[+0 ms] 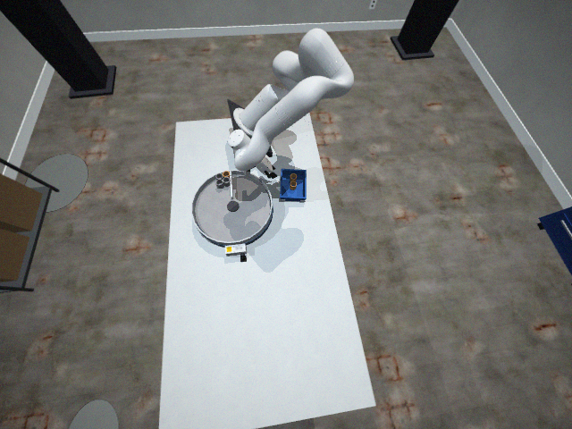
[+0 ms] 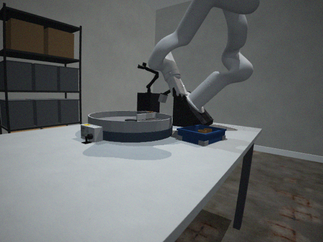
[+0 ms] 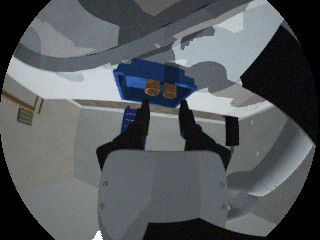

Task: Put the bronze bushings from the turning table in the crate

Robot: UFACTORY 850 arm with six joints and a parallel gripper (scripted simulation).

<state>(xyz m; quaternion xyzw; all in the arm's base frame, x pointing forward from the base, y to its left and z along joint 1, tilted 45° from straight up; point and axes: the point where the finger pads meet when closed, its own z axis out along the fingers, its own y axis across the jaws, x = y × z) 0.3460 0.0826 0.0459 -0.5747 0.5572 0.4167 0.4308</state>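
Now: hand 240 mm to the left of the round turning table, 120 mm short of it and 90 mm above it. The rest, counted from my hand: crate: 120 mm below, 110 mm to the left, 40 mm ahead.
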